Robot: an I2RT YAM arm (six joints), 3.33 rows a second.
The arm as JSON. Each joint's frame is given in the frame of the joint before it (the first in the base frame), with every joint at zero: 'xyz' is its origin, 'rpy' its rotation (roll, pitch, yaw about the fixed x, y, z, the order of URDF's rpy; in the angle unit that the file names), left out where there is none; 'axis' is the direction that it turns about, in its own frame. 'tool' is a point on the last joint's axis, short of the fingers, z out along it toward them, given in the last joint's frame.
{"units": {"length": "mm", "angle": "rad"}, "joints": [
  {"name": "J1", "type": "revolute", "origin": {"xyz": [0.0, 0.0, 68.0]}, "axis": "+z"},
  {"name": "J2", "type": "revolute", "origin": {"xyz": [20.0, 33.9, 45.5], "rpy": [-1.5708, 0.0, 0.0]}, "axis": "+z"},
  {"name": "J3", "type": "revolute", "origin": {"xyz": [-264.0, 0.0, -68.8], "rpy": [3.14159, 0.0, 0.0]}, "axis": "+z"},
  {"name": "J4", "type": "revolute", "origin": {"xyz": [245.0, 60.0, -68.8]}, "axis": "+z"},
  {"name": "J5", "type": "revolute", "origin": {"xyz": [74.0, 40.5, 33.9], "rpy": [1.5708, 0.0, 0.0]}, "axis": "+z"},
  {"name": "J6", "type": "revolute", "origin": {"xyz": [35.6, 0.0, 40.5], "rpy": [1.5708, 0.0, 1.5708]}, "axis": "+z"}
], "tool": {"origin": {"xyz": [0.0, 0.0, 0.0], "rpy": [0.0, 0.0, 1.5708]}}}
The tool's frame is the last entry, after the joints.
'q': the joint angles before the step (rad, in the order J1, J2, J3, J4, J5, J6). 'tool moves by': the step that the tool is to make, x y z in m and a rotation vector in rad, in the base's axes. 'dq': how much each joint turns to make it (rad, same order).
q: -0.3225 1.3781 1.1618 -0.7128 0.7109 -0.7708
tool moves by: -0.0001 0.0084 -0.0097 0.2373 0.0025 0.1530
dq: -0.0006 0.0037 -0.0001 -0.0747 -0.2717 0.0007
